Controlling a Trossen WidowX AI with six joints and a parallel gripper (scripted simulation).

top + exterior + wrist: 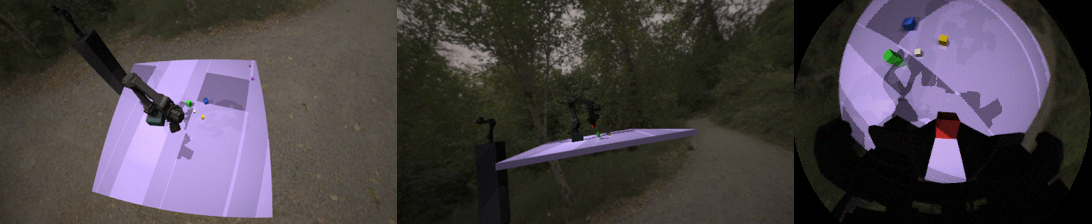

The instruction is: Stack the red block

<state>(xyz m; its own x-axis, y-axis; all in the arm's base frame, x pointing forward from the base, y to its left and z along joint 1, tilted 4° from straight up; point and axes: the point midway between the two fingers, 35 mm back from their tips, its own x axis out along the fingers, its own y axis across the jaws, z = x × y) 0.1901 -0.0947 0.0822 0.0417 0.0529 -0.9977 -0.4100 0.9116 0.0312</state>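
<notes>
The small white block is 110 mm ahead of my gripper tip, 140 mm to the left of it and 110 mm below it. Round my gripper tip: yellow block 170 mm ahead, 100 mm to the left, 110 mm below; blue block 190 mm ahead, 230 mm to the left, 110 mm below; red block 10 mm above.
</notes>
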